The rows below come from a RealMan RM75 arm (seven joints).
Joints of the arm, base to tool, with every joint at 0 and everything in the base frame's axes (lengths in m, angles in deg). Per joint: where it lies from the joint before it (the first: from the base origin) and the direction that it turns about. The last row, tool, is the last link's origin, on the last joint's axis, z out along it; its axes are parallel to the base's.
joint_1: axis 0 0 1 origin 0 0 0.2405
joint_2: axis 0 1 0 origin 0 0 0
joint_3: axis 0 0 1 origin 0 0 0.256
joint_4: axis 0 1 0 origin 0 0 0
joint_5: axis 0 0 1 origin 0 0 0.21
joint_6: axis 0 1 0 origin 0 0 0
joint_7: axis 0 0 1 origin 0 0 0.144
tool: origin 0 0 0
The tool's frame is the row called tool.
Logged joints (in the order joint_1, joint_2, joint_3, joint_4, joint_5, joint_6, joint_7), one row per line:
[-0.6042, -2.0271, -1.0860, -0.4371, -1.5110, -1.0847, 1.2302]
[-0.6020, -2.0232, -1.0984, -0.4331, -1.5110, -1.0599, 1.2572]
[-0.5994, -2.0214, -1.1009, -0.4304, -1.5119, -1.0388, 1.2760]
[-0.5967, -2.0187, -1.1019, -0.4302, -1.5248, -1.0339, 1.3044]
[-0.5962, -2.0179, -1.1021, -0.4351, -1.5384, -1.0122, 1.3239]
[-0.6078, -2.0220, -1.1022, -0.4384, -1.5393, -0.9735, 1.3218]
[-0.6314, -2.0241, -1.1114, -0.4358, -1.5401, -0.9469, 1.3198]
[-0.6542, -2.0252, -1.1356, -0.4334, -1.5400, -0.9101, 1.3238]
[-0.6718, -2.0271, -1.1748, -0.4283, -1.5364, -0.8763, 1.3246]
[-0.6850, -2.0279, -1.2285, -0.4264, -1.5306, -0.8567, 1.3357]
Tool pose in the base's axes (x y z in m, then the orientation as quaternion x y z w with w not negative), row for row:
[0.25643, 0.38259, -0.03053, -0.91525, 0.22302, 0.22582, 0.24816]
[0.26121, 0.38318, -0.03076, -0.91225, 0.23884, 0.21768, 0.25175]
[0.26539, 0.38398, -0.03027, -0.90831, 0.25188, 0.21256, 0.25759]
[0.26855, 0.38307, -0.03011, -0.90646, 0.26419, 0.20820, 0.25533]
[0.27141, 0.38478, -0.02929, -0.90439, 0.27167, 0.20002, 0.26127]
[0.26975, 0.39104, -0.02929, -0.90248, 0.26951, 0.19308, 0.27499]
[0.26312, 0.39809, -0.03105, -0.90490, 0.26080, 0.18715, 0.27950]
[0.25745, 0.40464, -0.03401, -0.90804, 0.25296, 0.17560, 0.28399]
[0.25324, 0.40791, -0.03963, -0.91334, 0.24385, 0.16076, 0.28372]
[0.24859, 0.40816, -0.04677, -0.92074, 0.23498, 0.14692, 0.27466]
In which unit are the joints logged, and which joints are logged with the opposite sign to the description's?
The joints are logged in radians. Opposite sign: joint_1, joint_2.
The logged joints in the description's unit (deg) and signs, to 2 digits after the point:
[34.62, 116.14, -62.22, -25.04, -86.57, -62.15, 70.49]
[34.49, 115.92, -62.93, -24.81, -86.57, -60.73, 72.03]
[34.34, 115.82, -63.08, -24.66, -86.63, -59.52, 73.11]
[34.19, 115.66, -63.13, -24.65, -87.36, -59.24, 74.74]
[34.16, 115.62, -63.15, -24.93, -88.14, -57.99, 75.85]
[34.82, 115.85, -63.15, -25.12, -88.20, -55.78, 75.73]
[36.18, 115.97, -63.68, -24.97, -88.24, -54.25, 75.62]
[37.48, 116.04, -65.07, -24.83, -88.24, -52.14, 75.85]
[38.49, 116.14, -67.31, -24.54, -88.03, -50.21, 75.89]
[39.25, 116.19, -70.39, -24.43, -87.70, -49.09, 76.53]

